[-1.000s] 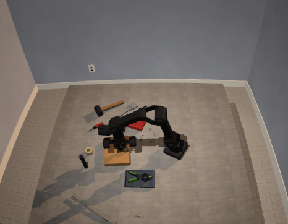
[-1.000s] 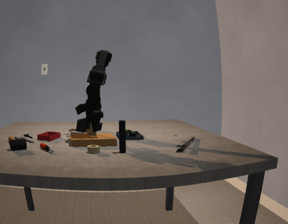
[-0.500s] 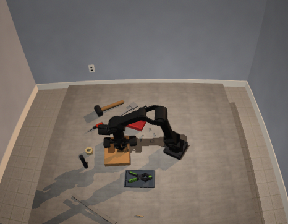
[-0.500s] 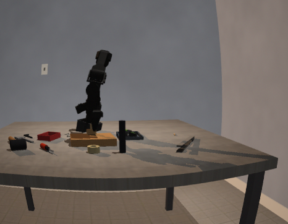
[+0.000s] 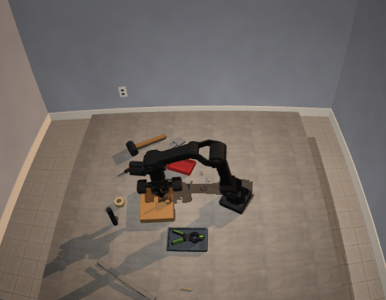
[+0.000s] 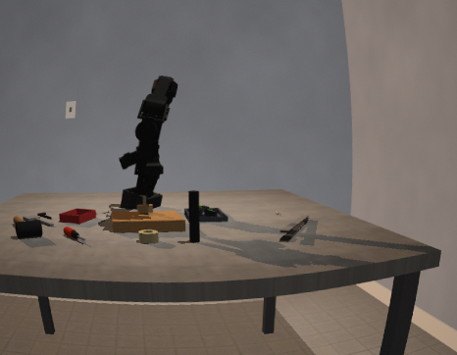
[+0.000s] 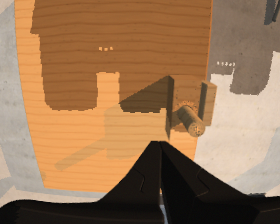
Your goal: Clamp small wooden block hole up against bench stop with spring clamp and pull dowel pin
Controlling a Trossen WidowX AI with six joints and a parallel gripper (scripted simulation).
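My hand is 6 cm above the dowel pin, 2 cm to the left of it and 2 cm past it. From my hand the other things lie so: wooden board 10 cm below, 3 cm ahead, 1 cm to the right; then bench stop 7 cm below, 3 cm behind, 2 cm to the right; then small wooden block 7 cm below, 2 cm to the right, 2 cm behind.
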